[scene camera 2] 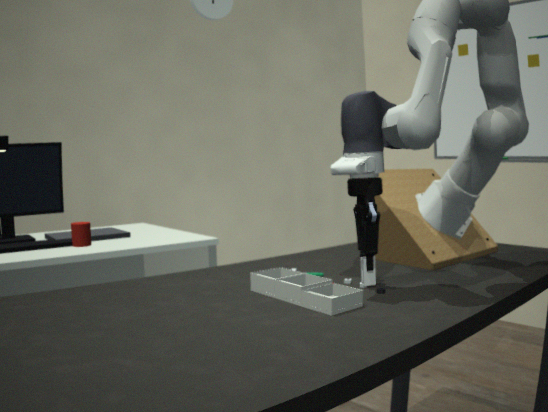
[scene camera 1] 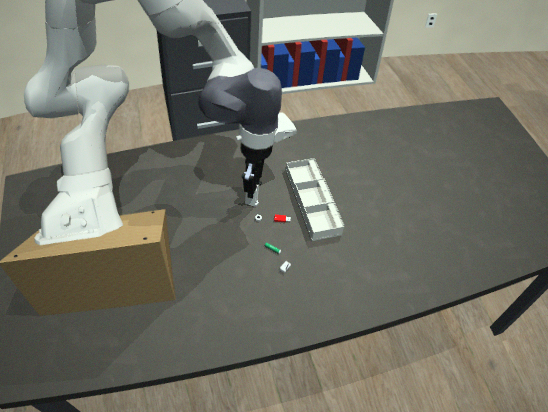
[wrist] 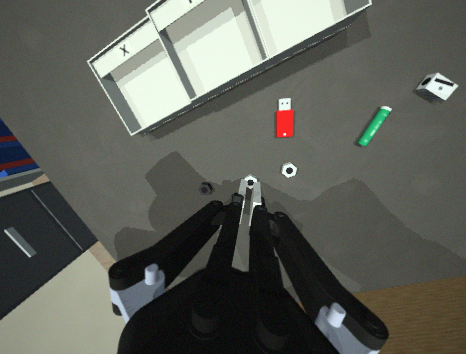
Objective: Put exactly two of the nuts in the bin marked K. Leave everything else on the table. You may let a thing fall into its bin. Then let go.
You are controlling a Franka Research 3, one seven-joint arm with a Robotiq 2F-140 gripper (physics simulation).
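My gripper point(scene camera 1: 251, 202) point(scene camera 2: 368, 284) point(wrist: 249, 189) is shut on a silver nut point(wrist: 250, 180) down at the table top; the nut shows between the fingertips in the wrist view. A second silver nut point(scene camera 1: 258, 218) point(scene camera 2: 347, 281) point(wrist: 289, 170) lies on the table close beside the fingers. A dark nut point(scene camera 2: 381, 290) point(wrist: 206, 188) lies on the other side of them; the gripper hides it in scene camera 1. Bin K point(scene camera 1: 313, 196) point(wrist: 217, 52) is the middle compartment of the white tray; its letter is mostly cut off in the wrist view.
The three-part tray point(scene camera 2: 290, 291) has bin X point(wrist: 150, 92) at one end. A red USB stick point(scene camera 1: 280, 218) point(wrist: 284, 123) lies between the nuts and the tray. A green cylinder point(scene camera 1: 272, 248) point(wrist: 374, 127) and a small white block point(scene camera 1: 285, 266) point(wrist: 437, 86) lie farther off.
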